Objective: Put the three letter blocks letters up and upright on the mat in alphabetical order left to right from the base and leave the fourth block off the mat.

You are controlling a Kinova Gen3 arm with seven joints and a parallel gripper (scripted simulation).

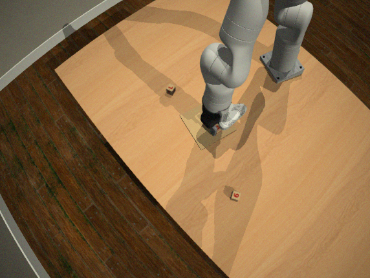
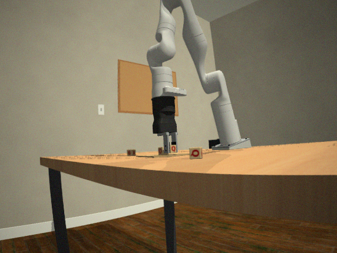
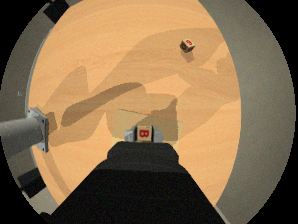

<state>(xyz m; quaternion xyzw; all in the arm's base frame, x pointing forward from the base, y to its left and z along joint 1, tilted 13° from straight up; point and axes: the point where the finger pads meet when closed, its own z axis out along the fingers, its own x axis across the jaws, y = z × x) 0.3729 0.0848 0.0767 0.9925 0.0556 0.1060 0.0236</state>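
My hand is right at the block marked B. Also, from my hand: tan mat (40 mm to the right, 20 mm below).
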